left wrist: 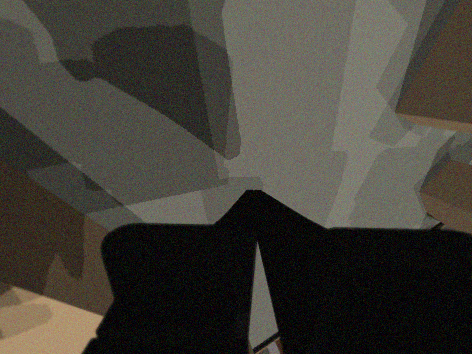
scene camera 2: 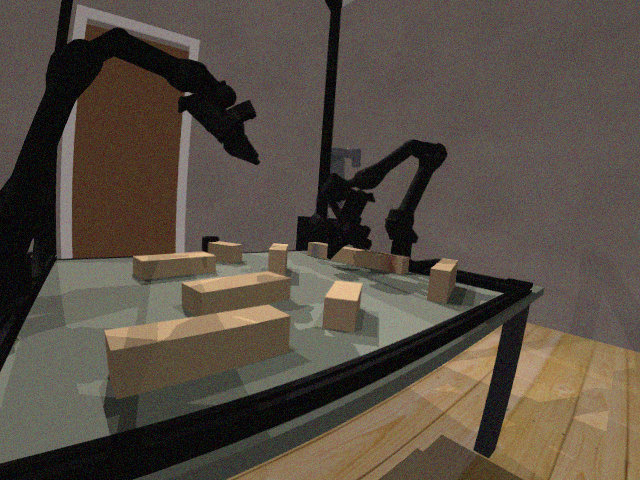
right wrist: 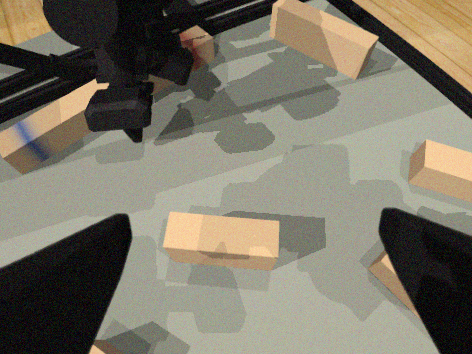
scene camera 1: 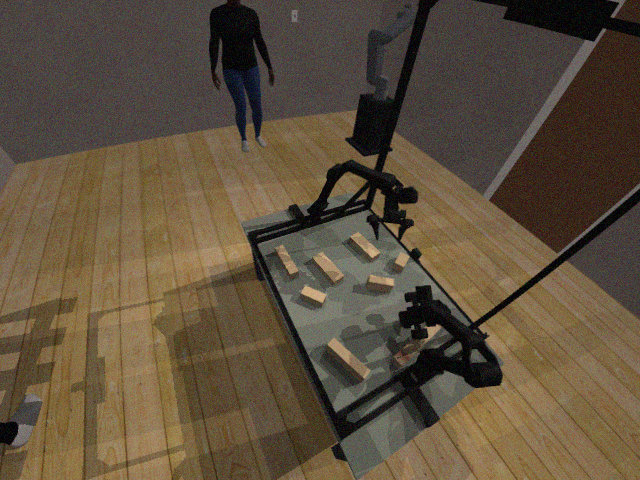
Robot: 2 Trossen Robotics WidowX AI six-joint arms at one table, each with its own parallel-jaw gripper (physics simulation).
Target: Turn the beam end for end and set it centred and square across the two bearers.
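Seen in the pictures: left gripper, fingertip midpoint: (left wrist: pixel 252 197) (scene camera 2: pixel 328 258) (right wrist: pixel 138 141); right gripper, fingertip midpoint: (scene camera 2: pixel 258 160) (right wrist: pixel 255 223) (scene camera 1: pixel 387 241); left arm's base at its link origin: (right wrist: pixel 151 34) (scene camera 1: pixel 421 372); right arm's base at its link origin: (scene camera 2: pixel 3 293) (scene camera 1: pixel 314 218).
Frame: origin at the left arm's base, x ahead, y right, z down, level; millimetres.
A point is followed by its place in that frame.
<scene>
The long wooden beam (scene camera 1: pixel 405 357) @(x 71, y -34, z -24 mm) (scene camera 2: pixel 374 259) @(x 110, y 14, z -8 mm) (right wrist: pixel 55 117) @(x 125, y 191, z -25 mm) lies by the left arm's base, with a reddish end and a blue band near the other end. My left gripper (scene camera 2: pixel 366 242) (left wrist: pixel 252 197) @(x 204, y 107, z 0 mm) (right wrist: pixel 138 141) @(x 204, y 107, z 0 mm) is shut and empty, low beside the beam and partly covering it in scene camera 2. My right gripper (scene camera 1: pixel 389 237) @(x 454, y 93, z -242 mm) (scene camera 2: pixel 256 161) @(x 454, y 93, z -242 mm) (right wrist: pixel 255 223) @(x 454, y 93, z -242 mm) is open and empty, high above the table. Two parallel blocks, one (scene camera 1: pixel 327 267) @(x 572, y -104, z -19 mm) (scene camera 2: pixel 235 293) @(x 602, y -135, z -10 mm) near the middle and one (scene camera 1: pixel 363 246) @(x 612, y 133, z -19 mm) (scene camera 2: pixel 174 266) @(x 631, y 114, z -2 mm) farther back, could be the bearers; I cannot tell which blocks are.
A long block (scene camera 1: pixel 347 360) @(x 162, y -247, z -44 mm) (scene camera 2: pixel 443 280) @(x 250, y -276, z -24 mm) (right wrist: pixel 322 40) @(x 189, y -224, z -22 mm) lies near the front rail, and another (scene camera 1: pixel 286 260) @(x 685, y -268, z -25 mm) (scene camera 2: pixel 199 351) @(x 708, y -288, z -8 mm) lies at the opposite end. Shorter blocks (scene camera 1: pixel 312 295) @(x 465, y -238, z -25 mm) (scene camera 1: pixel 380 283) @(x 380, y 65, z -41 mm) (scene camera 1: pixel 400 261) @(x 446, y 246, z -28 mm) lie between. Black rails edge the table. A person (scene camera 1: pixel 240 46) stands beyond it.
</scene>
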